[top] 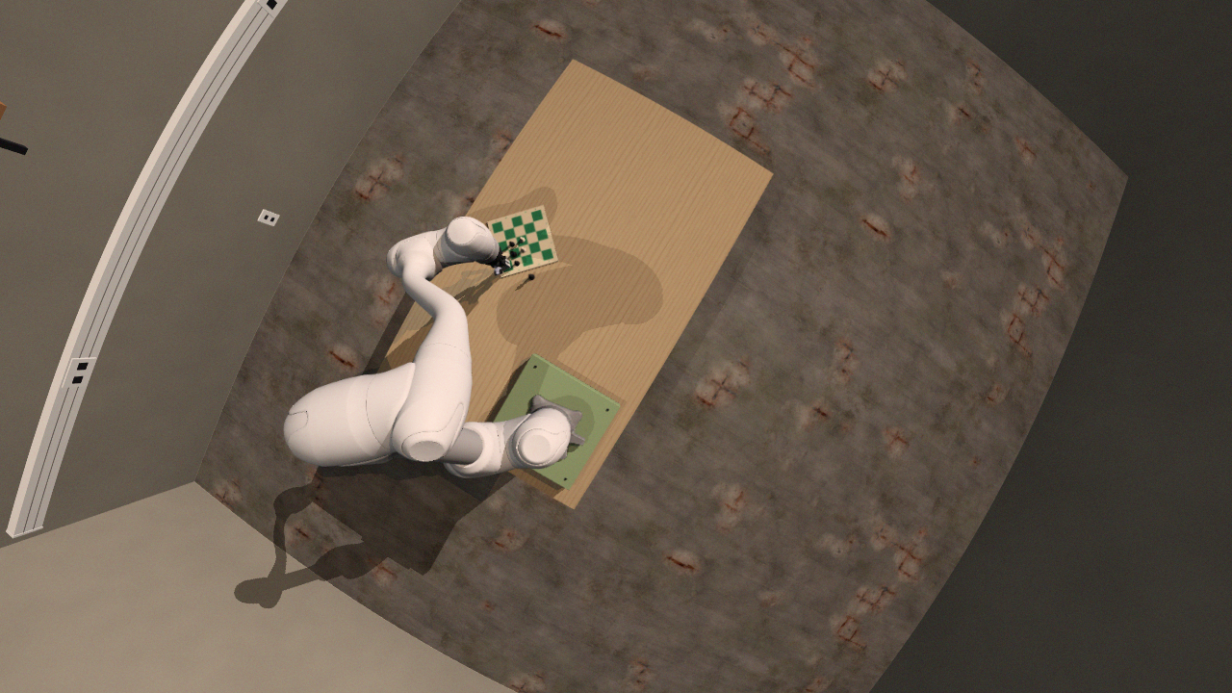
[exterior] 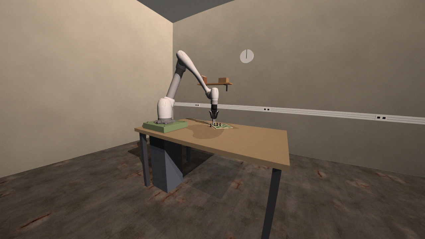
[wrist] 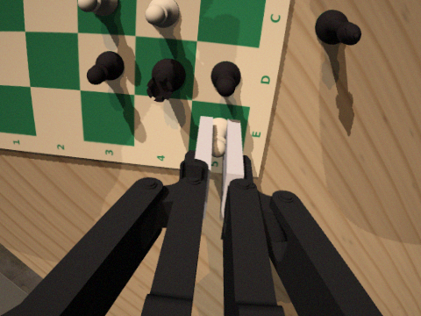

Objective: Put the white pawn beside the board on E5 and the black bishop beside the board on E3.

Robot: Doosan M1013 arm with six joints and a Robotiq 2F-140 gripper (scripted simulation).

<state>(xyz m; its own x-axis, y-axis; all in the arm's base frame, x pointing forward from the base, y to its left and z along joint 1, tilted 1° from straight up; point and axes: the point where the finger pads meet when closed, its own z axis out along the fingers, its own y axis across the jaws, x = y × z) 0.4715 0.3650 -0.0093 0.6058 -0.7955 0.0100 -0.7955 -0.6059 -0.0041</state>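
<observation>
My gripper is now 110 mm short of the chessboard, 50 mm above it and 10 mm to the left of it.
</observation>
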